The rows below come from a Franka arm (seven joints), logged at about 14 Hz.
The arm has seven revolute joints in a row. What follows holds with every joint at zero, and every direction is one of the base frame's. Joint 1 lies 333 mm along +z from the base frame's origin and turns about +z. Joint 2 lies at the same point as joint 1 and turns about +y. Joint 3 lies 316 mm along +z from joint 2 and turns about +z. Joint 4 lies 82.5 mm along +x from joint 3 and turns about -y. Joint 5 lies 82.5 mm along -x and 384 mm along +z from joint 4 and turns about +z. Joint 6 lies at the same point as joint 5 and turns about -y. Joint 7 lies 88 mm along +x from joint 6 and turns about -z. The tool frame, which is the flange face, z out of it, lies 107 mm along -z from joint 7; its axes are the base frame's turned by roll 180, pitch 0 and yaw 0 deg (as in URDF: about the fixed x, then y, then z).
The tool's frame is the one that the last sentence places.
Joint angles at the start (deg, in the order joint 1, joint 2, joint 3, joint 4, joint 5, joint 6, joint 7):
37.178, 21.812, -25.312, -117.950, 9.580, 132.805, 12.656
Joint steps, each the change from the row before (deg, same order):
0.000, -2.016, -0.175, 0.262, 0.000, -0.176, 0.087
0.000, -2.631, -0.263, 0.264, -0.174, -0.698, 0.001
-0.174, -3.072, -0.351, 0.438, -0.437, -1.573, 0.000
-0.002, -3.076, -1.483, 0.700, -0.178, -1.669, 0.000
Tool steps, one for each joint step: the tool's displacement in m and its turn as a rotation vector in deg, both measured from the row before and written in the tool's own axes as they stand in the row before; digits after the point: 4 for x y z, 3 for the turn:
0.0019, 0.0007, -0.0207, 1.402, 1.567, 0.226
0.0013, 0.0018, -0.0257, 1.574, 1.545, 0.109
0.0012, 0.0045, -0.0298, 1.533, 1.231, 0.169
0.0043, 0.0133, -0.0328, 1.606, 1.526, 1.227

